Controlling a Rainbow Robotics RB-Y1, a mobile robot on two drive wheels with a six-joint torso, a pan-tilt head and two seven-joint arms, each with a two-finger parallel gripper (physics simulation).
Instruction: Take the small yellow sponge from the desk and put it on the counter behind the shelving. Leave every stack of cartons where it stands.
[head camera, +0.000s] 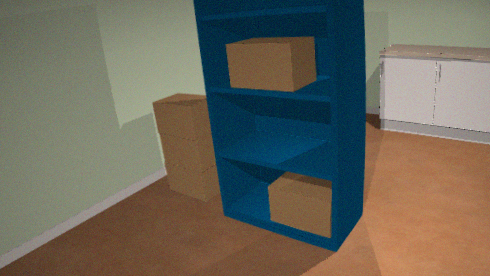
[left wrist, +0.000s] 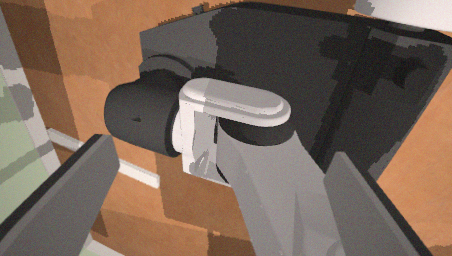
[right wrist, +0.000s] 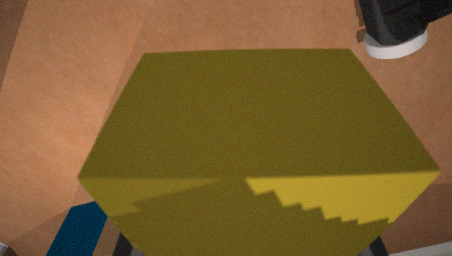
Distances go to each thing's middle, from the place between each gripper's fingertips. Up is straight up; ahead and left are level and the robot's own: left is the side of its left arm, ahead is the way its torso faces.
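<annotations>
The yellow sponge (right wrist: 302, 144) is 20 mm above my right hand.
From my left hand, that same yellow sponge is 310 mm above, and it is also 580 mm ahead and 390 mm to the right.
</annotations>
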